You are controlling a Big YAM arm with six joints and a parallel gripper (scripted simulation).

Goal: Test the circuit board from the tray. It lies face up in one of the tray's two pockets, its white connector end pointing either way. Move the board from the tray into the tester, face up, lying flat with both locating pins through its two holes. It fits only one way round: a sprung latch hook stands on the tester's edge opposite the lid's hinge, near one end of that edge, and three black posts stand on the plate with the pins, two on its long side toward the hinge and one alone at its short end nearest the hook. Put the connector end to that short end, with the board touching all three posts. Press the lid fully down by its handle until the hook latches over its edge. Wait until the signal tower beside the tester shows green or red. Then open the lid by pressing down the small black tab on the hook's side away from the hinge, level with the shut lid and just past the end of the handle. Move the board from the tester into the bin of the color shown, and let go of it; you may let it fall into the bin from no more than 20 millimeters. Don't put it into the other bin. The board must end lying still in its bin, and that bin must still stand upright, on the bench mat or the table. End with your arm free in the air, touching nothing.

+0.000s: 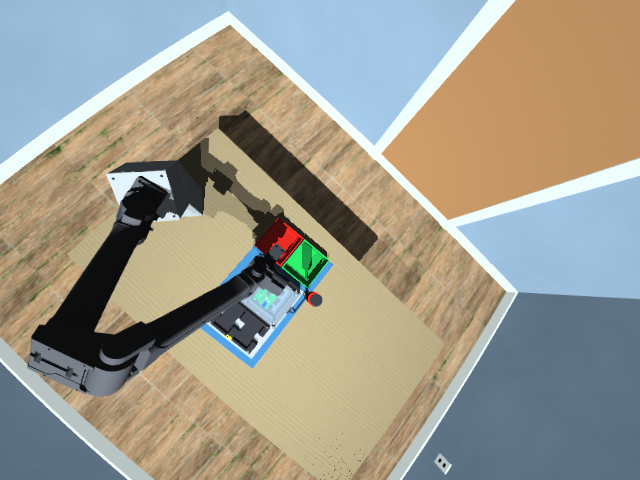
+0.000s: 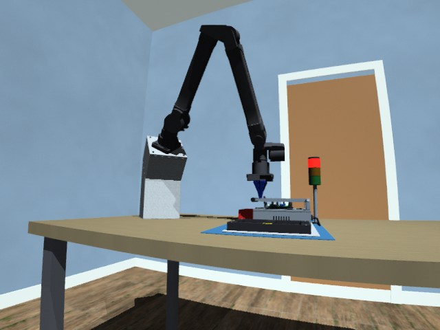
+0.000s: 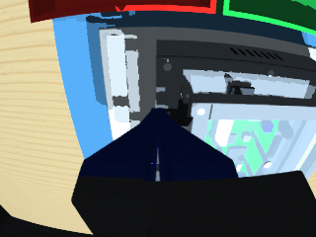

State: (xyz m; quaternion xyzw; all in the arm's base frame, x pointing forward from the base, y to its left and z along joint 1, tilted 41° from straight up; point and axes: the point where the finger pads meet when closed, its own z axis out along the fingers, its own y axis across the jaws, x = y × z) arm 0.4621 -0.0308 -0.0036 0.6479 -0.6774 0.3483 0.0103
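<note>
The black latch hook is 1 cm ahead of my hand and 1 cm below it. The rest, counted from my hand: green circuit board: 6 cm ahead, 7 cm to the right, 3 cm below; tester plate: 7 cm ahead, 7 cm to the right, 3 cm below; tester lid: 6 cm ahead, 7 cm to the right, 1 cm below.
</note>
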